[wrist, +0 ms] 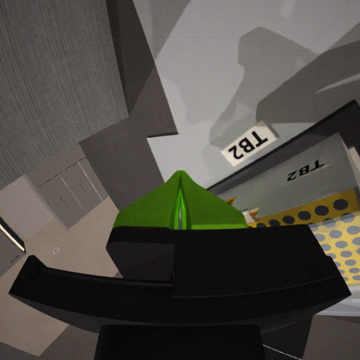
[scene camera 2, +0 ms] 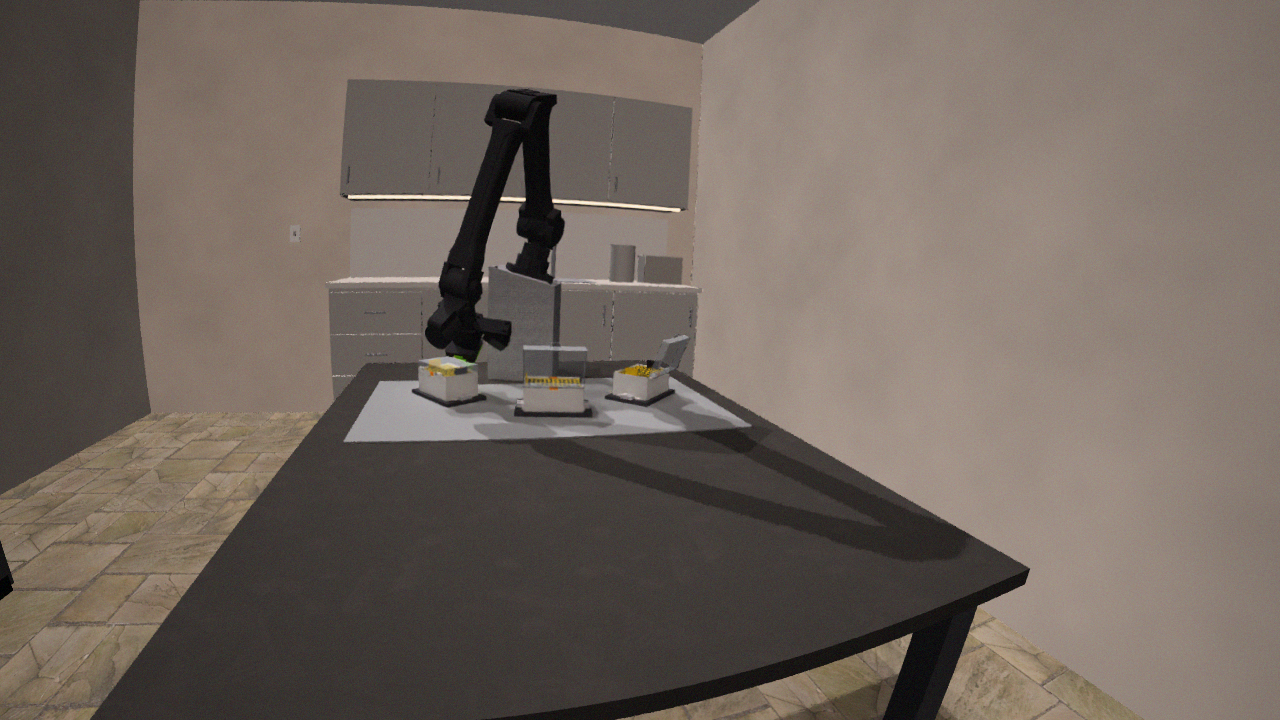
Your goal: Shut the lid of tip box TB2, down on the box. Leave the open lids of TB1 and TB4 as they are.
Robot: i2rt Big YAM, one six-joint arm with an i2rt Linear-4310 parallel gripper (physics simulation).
I see my gripper (wrist: 179,176), a pale mat (scene camera 2: 393,414) and a label (wrist: 259,135).
The pale mat shows as well in the wrist view (wrist: 221,74).
